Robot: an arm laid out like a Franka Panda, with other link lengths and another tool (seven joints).
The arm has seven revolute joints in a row. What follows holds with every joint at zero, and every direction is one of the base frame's. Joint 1 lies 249.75 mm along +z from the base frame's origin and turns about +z. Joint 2 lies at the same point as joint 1 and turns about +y. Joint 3 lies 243.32 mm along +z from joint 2 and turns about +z. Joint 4 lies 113.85 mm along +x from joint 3 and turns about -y. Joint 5 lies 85.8 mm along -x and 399.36 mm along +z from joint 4 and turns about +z. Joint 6 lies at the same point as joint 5 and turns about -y. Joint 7 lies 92.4 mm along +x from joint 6 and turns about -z. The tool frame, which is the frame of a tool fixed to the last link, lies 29 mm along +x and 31 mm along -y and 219.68 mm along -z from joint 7; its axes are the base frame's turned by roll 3.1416, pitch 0.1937 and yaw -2.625 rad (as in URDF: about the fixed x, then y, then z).
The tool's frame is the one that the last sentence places.
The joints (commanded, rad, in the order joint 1, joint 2, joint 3, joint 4, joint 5, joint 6, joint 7), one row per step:
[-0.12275 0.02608 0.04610 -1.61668 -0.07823 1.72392 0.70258]
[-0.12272 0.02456 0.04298 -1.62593 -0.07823 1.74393 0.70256]
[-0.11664 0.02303 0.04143 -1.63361 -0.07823 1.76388 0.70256]
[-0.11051 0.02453 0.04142 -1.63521 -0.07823 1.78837 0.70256]
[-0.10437 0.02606 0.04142 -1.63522 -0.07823 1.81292 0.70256]
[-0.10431 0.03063 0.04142 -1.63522 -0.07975 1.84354 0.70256]
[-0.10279 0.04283 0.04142 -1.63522 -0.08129 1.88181 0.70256]
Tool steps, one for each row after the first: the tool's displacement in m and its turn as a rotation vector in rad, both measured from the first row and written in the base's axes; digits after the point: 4 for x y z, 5 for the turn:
[0.0024 -0.0019 -0.0016 -0.00098 -0.01217 -0.00152]
[0.0057 0.0009 -0.0023 -0.00197 -0.02588 0.00455]
[0.0113 0.0047 -0.0012 -0.00323 -0.04716 0.01255]
[0.0171 0.0086 0.0009 -0.00446 -0.07007 0.02057]
[0.0237 0.0083 0.0019 -0.00737 -0.09589 0.02318]
[0.0325 0.0089 -0.0010 -0.00977 -0.12174 0.02787]

